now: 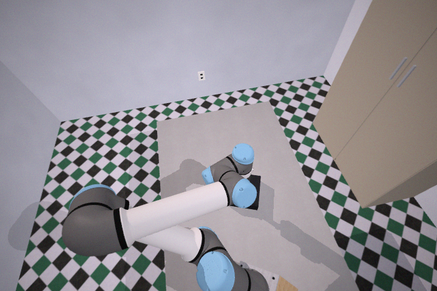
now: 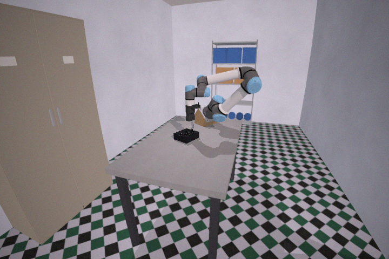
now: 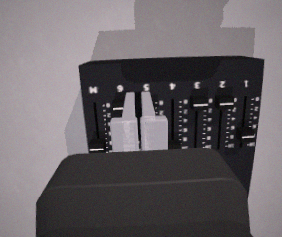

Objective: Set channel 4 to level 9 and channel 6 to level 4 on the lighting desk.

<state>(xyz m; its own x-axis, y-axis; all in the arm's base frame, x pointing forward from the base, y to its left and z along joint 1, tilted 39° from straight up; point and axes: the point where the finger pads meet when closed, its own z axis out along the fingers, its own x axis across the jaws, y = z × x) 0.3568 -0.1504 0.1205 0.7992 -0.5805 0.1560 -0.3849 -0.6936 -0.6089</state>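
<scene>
My hand is 20 mm past the channel 6 cap and 50 mm above it. The rest, counted from my hand: channel 3 cap (40 mm ahead, 30 mm to the right, 50 mm below); master cap (50 mm behind, 20 mm to the right, 50 mm below); channel 5 cap (10 mm to the right, 50 mm below).
</scene>
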